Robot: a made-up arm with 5 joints.
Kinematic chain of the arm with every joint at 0, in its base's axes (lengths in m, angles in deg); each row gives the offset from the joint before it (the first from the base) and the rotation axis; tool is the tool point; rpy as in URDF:
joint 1: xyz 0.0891 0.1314 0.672 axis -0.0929 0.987 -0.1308
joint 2: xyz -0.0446 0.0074 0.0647 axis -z
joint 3: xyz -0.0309 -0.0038 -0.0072 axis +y
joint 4: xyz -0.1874 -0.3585 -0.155 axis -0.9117 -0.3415 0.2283
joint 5: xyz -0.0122 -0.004 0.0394 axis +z
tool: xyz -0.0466 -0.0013 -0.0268 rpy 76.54 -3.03 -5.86
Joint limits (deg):
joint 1: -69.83..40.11
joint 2: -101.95..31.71
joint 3: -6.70..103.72
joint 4: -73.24..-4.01
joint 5: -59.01..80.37
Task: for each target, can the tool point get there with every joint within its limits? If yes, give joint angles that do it. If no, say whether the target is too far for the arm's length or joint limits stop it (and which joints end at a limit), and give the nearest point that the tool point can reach.
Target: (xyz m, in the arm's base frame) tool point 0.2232 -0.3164 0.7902
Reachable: yes | joints -6.91 -61.00 40.62 -67.86 22.45
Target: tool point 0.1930 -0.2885 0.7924
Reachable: yes | joints -35.02 -61.38 30.52 -46.89 -20.59
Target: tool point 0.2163 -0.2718 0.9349
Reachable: yes | joints -10.65 -59.38 72.52 -53.50 32.07
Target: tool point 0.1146 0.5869 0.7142
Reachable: no: joint limits stop it (at a limit: joint 2, joint 3, joint 5) | nearest point 0.3265 0.1324 1.0281 | short by 0.592 m
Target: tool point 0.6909 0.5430 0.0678
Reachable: no: too far | nearest point 0.4196 -0.0163 0.4199 | short by 0.714 m
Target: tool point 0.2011 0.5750 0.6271
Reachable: no: joint limits stop it (at a limit: joint 2, joint 3, joint 5) | nearest point 0.5148 0.1086 0.7133 | short by 0.569 m
